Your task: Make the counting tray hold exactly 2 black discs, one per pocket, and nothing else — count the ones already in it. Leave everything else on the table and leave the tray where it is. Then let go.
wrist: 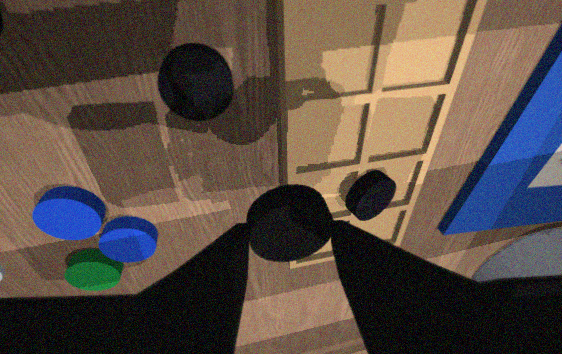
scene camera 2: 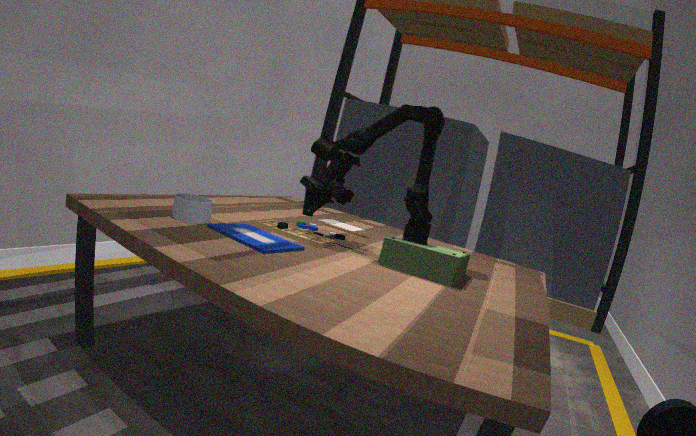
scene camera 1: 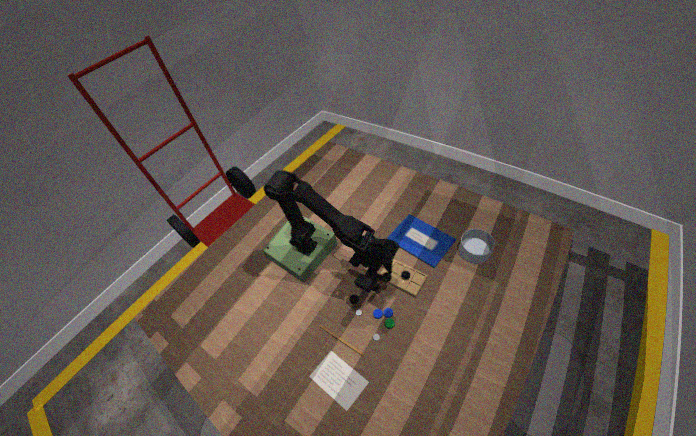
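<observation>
My gripper (scene camera 1: 368, 283) (scene camera 2: 308, 211) (wrist: 290, 232) is shut on a black disc (wrist: 287, 220), held above the table beside the tray. The pale wooden counting tray (scene camera 1: 417, 288) (wrist: 452, 92) has two rows of pockets. One black disc (scene camera 1: 405, 275) (scene camera 2: 282, 224) (wrist: 371, 195) is in the tray, in the row nearer the blue board; other pockets seen in the wrist view look empty. Another black disc (scene camera 1: 354, 299) (scene camera 2: 339, 236) (wrist: 196, 81) lies on the table on the other side. The arm hides part of the tray in scene camera 1.
Two blue discs (scene camera 1: 378, 313) (wrist: 68, 212) and a green disc (scene camera 1: 389, 323) (wrist: 93, 272) lie near the tray, with small white pieces (scene camera 1: 376, 337). A blue board (scene camera 1: 410, 225) (scene camera 2: 282, 244) and a round grey bowl (scene camera 1: 476, 246) (scene camera 2: 192, 209) stand beyond. A thin stick (scene camera 1: 341, 340) and paper (scene camera 1: 328, 372) lie farther off.
</observation>
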